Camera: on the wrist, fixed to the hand. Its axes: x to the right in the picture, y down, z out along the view.
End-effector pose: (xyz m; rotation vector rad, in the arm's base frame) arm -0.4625 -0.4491 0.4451 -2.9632 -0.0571 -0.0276
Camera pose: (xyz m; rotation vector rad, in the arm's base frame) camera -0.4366 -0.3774 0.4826 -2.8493 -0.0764 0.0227
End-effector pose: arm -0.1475 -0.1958 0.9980 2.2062 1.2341 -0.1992
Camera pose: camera -0.1969 -0.1313 0.9731 2.2841 1.2446 -0.3167
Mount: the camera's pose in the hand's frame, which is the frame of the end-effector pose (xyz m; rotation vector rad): 0.0293 -0.0761 -0.0238 0.1143 -0.0332 -0.0108
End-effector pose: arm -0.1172 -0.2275 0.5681 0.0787 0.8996 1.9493
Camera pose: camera -0.0867 -0.1969 0.4950 0.1720 0.9871 1.8804
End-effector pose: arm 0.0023 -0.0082 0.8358 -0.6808 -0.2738 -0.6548
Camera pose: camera -0.0233 -0.0824 0.8683 -0.5814 -0.3432 -0.6337
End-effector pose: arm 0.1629 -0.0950 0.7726 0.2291 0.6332 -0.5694
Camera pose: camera 0.1274 -0.1615 0.7334 0.3230 0.5706 -0.6194
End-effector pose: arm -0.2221 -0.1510 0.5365 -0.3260 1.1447 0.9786
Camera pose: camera -0.1746 -0.1958 0.4822 -0.2231 1.1624 0.9020
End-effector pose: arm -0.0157 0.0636 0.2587 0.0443 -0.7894 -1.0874
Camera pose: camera -0.0538 -0.0054 0.2270 0.1275 -0.8816 -1.0547
